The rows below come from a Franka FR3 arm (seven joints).
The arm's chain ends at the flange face. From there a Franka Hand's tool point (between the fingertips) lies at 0.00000 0.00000 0.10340 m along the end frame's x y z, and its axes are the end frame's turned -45 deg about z.
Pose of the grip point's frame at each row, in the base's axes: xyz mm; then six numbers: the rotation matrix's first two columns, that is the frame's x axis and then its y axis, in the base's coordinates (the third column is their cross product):
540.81, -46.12, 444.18, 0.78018, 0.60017, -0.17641, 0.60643, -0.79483, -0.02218
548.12, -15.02, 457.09, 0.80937, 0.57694, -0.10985, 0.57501, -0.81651, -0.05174
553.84, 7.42, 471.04, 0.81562, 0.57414, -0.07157, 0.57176, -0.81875, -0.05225
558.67, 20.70, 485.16, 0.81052, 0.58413, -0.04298, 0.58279, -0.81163, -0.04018
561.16, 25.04, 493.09, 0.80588, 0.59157, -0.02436, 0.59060, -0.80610, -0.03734
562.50, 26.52, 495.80, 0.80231, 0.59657, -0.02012, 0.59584, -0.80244, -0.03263
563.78, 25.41, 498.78, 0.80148, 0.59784, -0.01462, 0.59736, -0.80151, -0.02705
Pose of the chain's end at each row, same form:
556.68, -36.85, 545.93, 0.98048, -0.13765, -0.14042, -0.12286, -0.98641, 0.10906
560.48, -12.82, 559.73, 0.97890, -0.16940, -0.11426, -0.16572, -0.98532, 0.04109
563.00, 7.24, 574.03, 0.98103, -0.17297, -0.08755, -0.17244, -0.98492, 0.01366
564.70, 19.92, 588.38, 0.98522, -0.16087, -0.05880, -0.16103, -0.98695, 0.00198
565.47, 23.42, 596.39, 0.98746, -0.15170, -0.04363, -0.15223, -0.98830, -0.00918
566.18, 25.05, 599.12, 0.98864, -0.14557, -0.03730, -0.14600, -0.98925, -0.00885
566.66, 24.07, 602.13, 0.98913, -0.14402, -0.02947, -0.14433, -0.98949, -0.00879

